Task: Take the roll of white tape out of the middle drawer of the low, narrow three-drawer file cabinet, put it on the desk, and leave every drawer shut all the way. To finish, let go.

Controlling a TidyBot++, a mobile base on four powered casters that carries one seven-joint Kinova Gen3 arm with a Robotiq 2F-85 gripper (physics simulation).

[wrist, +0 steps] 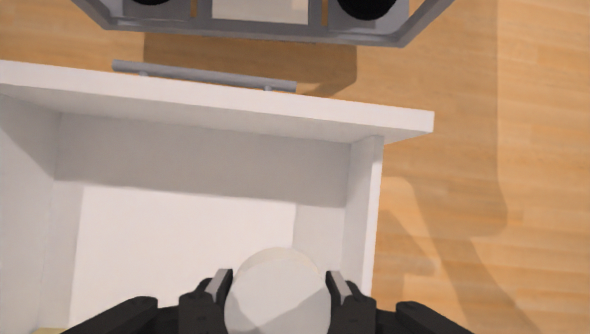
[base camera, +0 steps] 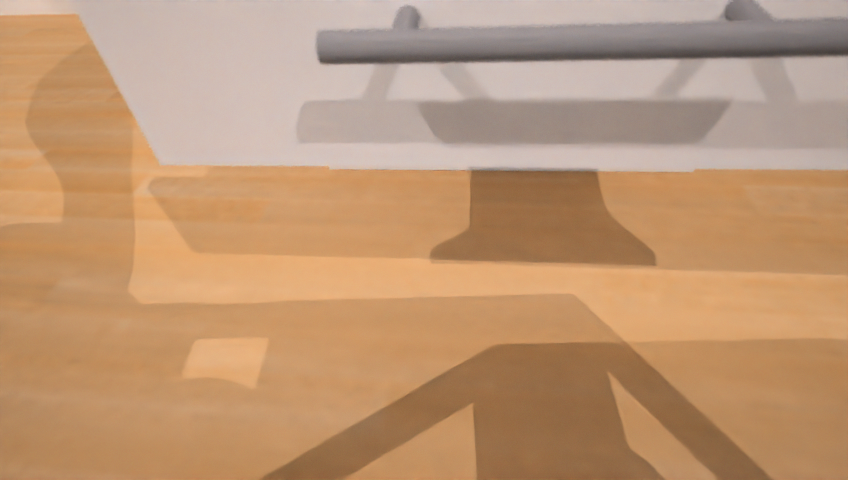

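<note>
The roll of white tape is a plain white round shape at the bottom of the wrist view. My gripper is shut on it, one black finger on each side, and holds it above the open drawer. The drawer is white and pulled out, with its front panel towards my base and a grey bar handle on its outer face. In the base view a white drawer front with a grey bar handle shows at the top. The desk does not show.
My grey base frame is at the top of the wrist view, close beyond the drawer handle. Wooden floor lies around the drawer, with shadows across it. A small part of something yellowish shows at the bottom left of the wrist view.
</note>
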